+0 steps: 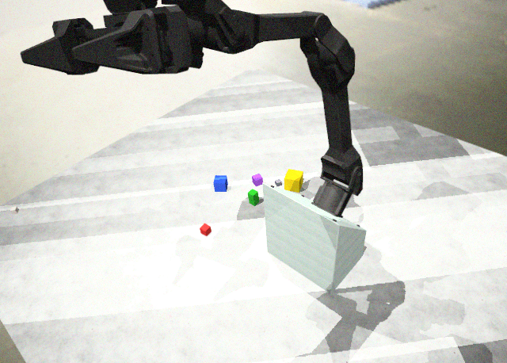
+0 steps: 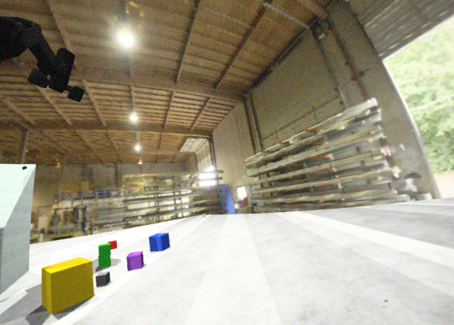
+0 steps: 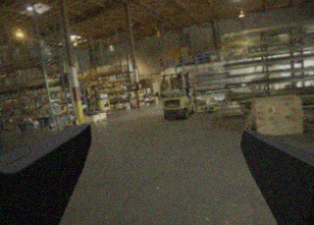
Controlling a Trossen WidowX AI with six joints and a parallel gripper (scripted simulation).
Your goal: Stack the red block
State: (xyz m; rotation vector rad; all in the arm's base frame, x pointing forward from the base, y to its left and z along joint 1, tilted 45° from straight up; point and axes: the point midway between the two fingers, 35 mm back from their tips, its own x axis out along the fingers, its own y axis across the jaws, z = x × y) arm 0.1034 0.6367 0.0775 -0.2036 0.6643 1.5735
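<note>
Right now the red block is 640 mm below my gripper tip, 280 mm to the right of it and 210 mm ahead of it. Round my gripper tip: blue block 630 mm below, 440 mm to the right, 290 mm ahead; yellow block 630 mm below, 570 mm to the right, 120 mm ahead; purple block 640 mm below, 520 mm to the right, 220 mm ahead.
</note>
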